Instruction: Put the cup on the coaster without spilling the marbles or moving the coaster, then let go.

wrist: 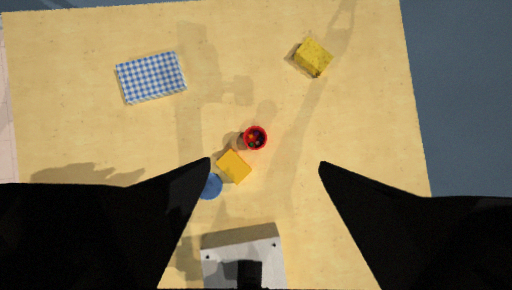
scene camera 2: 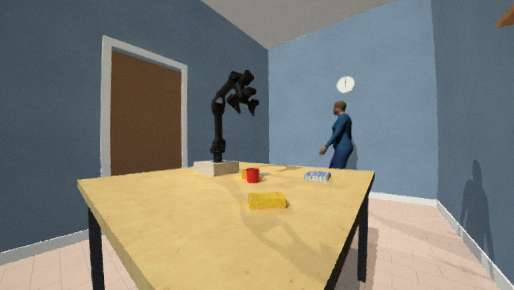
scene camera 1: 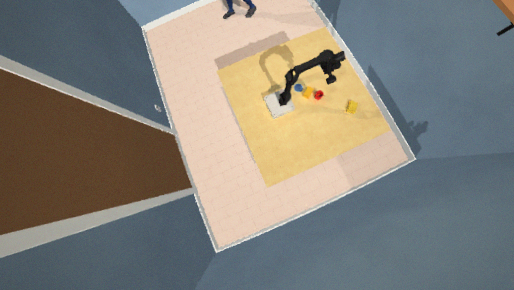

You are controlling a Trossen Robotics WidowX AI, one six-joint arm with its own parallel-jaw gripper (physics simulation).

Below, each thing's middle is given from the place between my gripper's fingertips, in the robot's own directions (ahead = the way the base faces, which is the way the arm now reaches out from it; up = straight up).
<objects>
Now: the orange-yellow block (wrist: 230, 163) 40 mm behind my hand, 60 mm to the left of it and 330 mm below it. Also, from my hand: blue-and-white checked block (wrist: 160, 75) 230 mm ahead, 330 mm to the left, 340 mm below.
</objects>
